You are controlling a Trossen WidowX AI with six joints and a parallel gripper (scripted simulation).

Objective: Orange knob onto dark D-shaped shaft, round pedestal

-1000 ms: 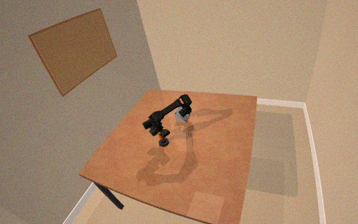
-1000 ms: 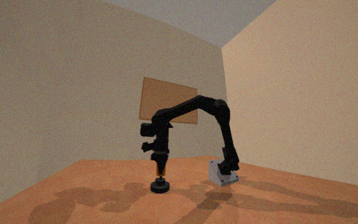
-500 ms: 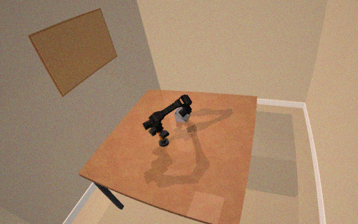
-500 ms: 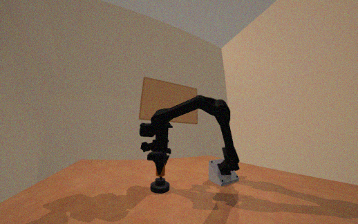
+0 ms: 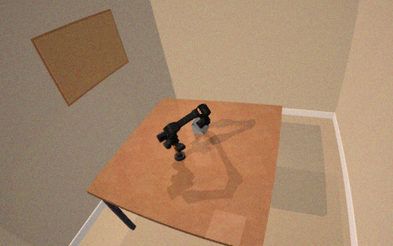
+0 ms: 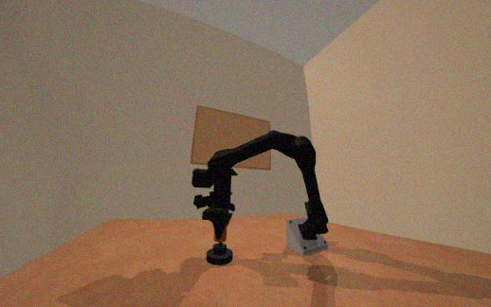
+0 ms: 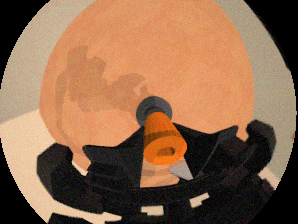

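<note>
Now: gripper tip 20 mm below the orange knob. Also, from my gripper tip: round dark pedestal 40 mm below.
</note>
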